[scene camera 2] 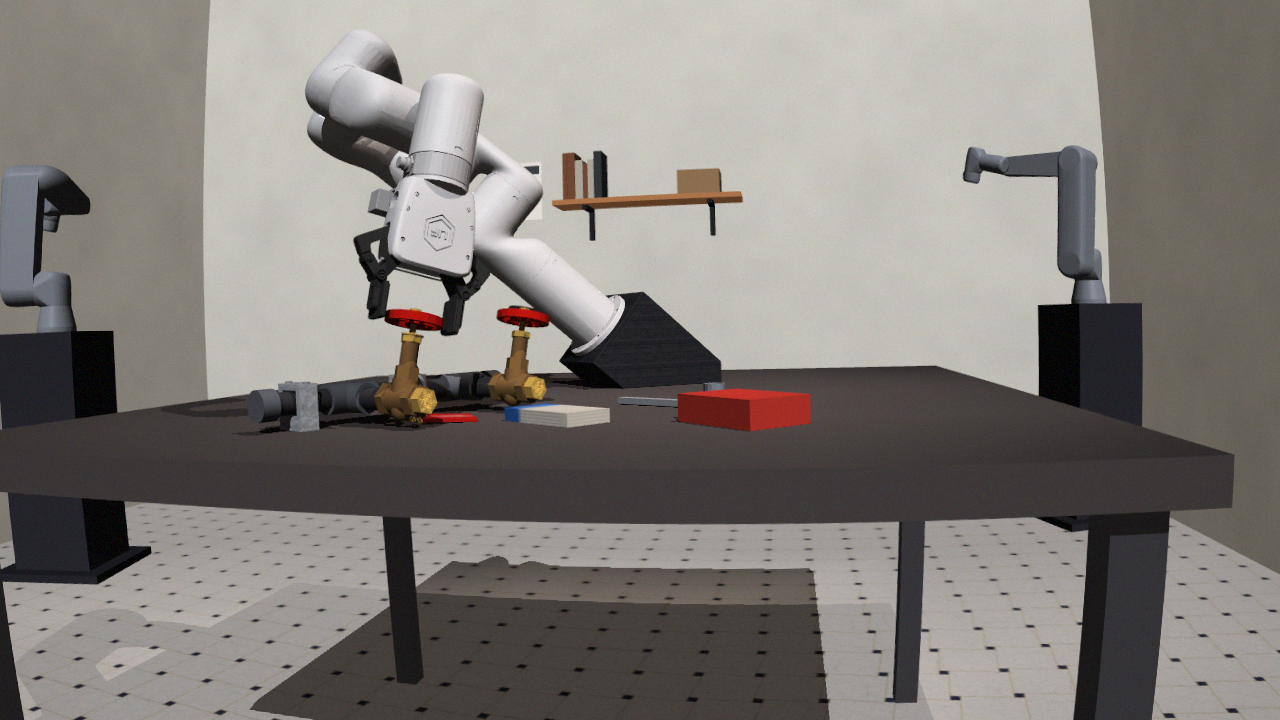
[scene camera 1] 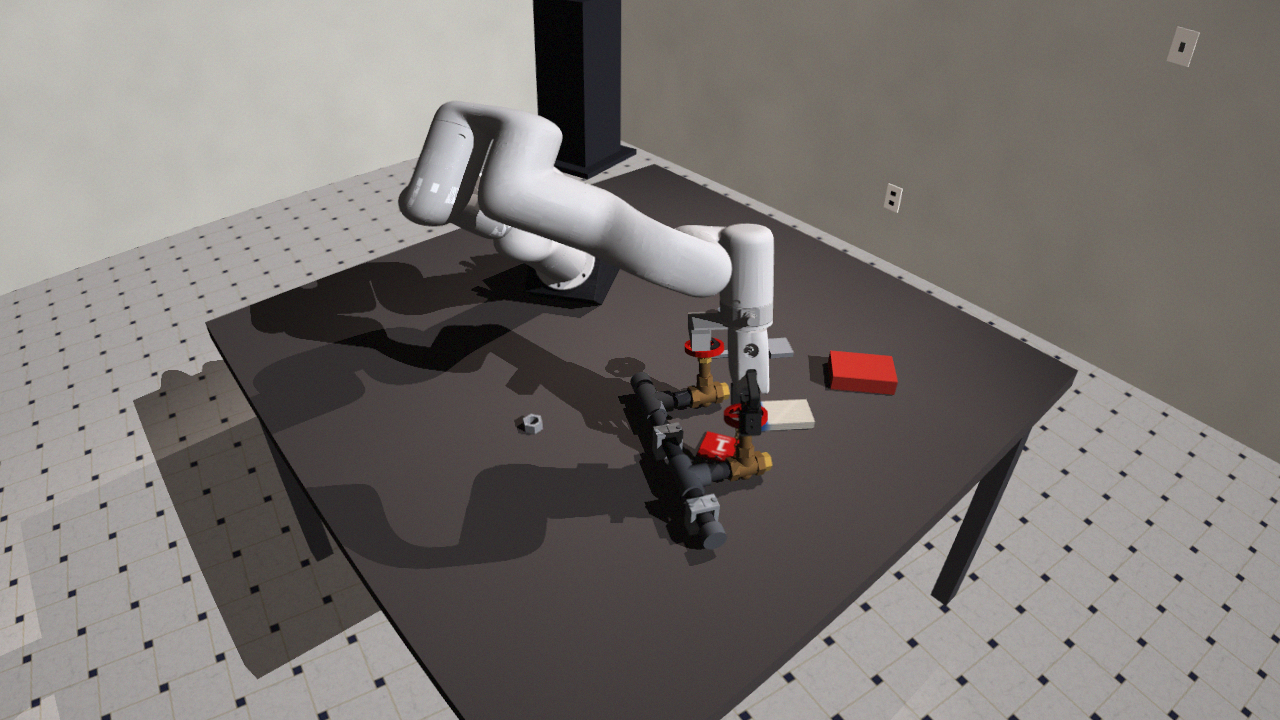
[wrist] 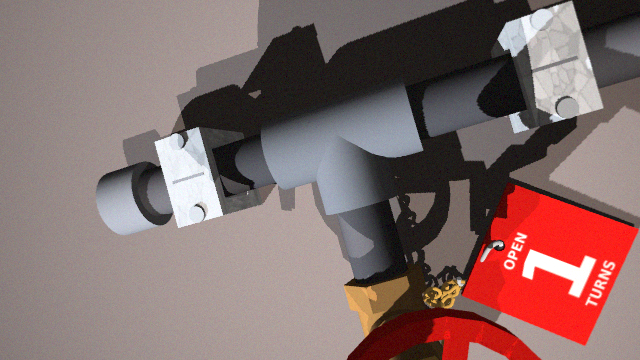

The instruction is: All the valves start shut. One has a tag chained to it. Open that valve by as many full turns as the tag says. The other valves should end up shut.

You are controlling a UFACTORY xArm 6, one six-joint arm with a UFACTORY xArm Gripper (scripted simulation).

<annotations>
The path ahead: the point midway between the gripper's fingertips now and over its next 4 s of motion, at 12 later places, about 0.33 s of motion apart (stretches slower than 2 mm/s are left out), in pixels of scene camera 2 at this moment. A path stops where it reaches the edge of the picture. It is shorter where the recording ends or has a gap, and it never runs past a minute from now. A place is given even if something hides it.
The gripper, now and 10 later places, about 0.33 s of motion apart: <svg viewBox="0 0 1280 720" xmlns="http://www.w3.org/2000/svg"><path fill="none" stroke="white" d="M413 326L412 331L412 332L412 329L412 333L413 329L412 326L415 312L417 295L418 280L419 276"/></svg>
</annotations>
